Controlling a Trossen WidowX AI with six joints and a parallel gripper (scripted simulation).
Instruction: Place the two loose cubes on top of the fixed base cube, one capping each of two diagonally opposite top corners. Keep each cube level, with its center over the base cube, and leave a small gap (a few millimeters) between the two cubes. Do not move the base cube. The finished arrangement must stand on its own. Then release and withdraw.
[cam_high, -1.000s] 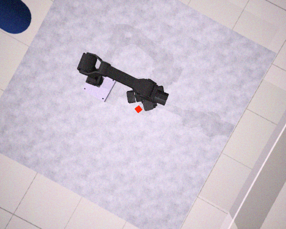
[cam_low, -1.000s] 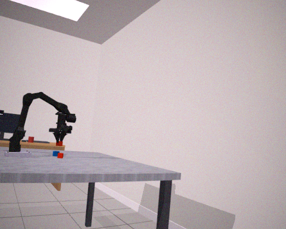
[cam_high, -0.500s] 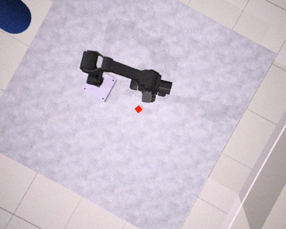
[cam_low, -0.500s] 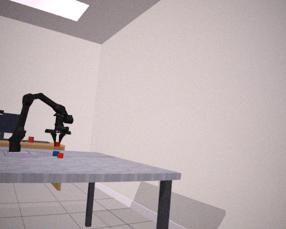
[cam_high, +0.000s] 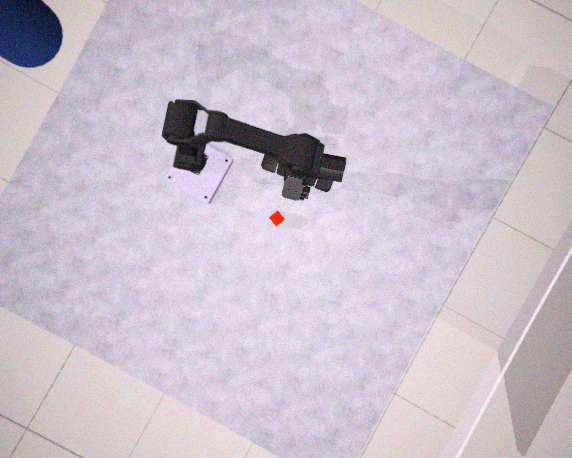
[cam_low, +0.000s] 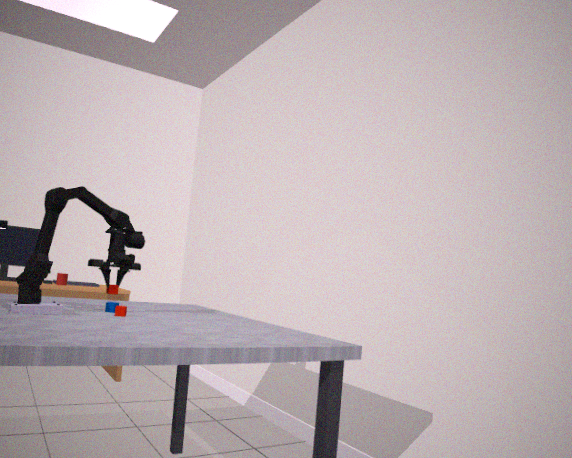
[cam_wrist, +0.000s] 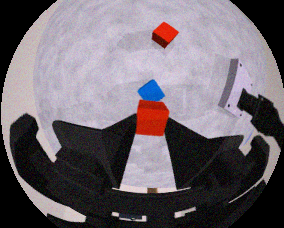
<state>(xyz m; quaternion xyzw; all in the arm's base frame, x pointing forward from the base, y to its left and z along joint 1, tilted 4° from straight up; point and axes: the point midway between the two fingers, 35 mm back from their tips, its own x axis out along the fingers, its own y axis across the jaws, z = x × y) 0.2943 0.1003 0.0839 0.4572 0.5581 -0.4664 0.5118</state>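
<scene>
The blue base cube is 7 cm below my gripper tip and 2 cm to the right of it. Round my gripper tip: red cube 14 cm to the right, 7 cm below, 1 cm ahead.
</scene>
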